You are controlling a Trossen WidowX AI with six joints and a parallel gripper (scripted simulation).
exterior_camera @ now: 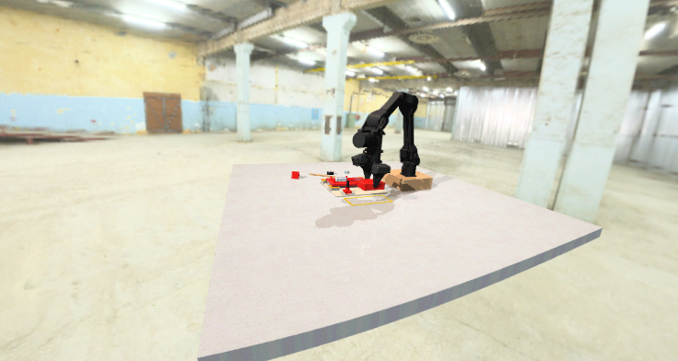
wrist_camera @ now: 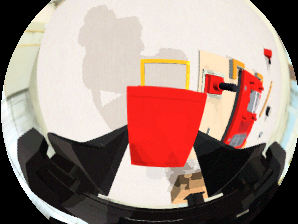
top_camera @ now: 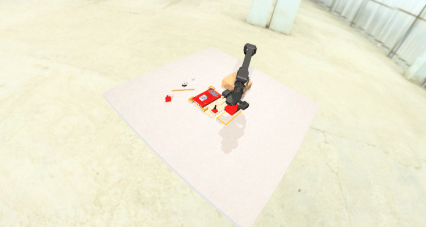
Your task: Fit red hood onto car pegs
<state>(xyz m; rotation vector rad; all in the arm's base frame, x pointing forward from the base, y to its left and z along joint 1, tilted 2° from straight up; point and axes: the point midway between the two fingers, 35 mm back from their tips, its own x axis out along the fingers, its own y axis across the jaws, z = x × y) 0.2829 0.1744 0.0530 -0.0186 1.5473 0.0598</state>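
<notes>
Right now the engine block is 60 mm ahead of my gripper tip, 220 mm to the right of it and 40 mm below it. From my gripper tip the other things lie so: red hood 10 mm above; then thin wooden stick 100 mm ahead, 400 mm to the right, 60 mm below; then tan jig 20 mm ahead, 200 mm to the right, 60 mm below.
</notes>
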